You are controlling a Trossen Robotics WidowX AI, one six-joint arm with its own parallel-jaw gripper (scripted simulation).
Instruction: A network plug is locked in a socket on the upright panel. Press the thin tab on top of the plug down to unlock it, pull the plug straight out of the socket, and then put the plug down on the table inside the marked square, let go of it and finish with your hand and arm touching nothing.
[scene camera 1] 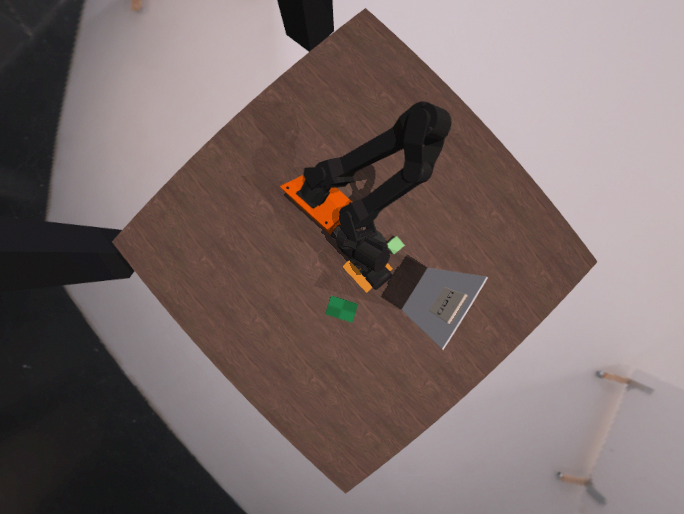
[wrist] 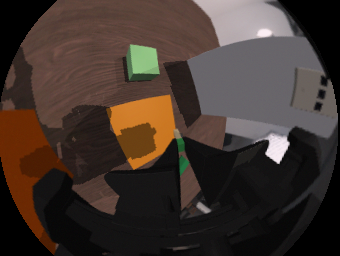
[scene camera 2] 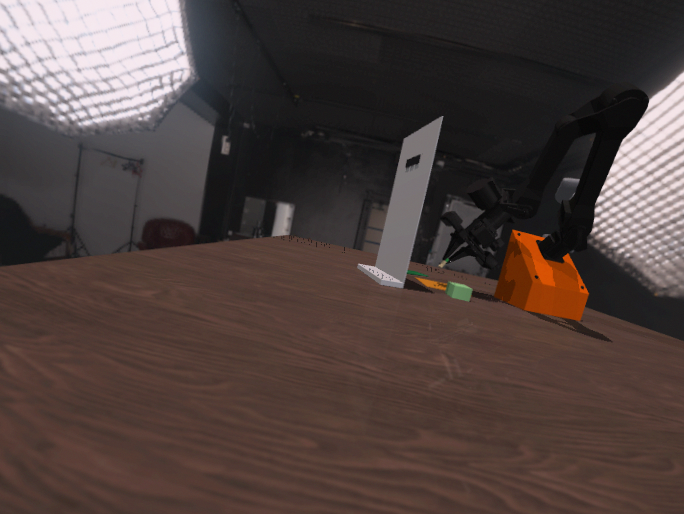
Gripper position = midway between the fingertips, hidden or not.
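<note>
The gripper appears at [scene camera 2: 444,261] and again at [wrist: 179,140]. A grey upright panel can be seen at [scene camera 2: 410,186], at [scene camera 1: 441,299] and at [wrist: 269,80], while an orange marked square is visible at [wrist: 144,128].
</note>
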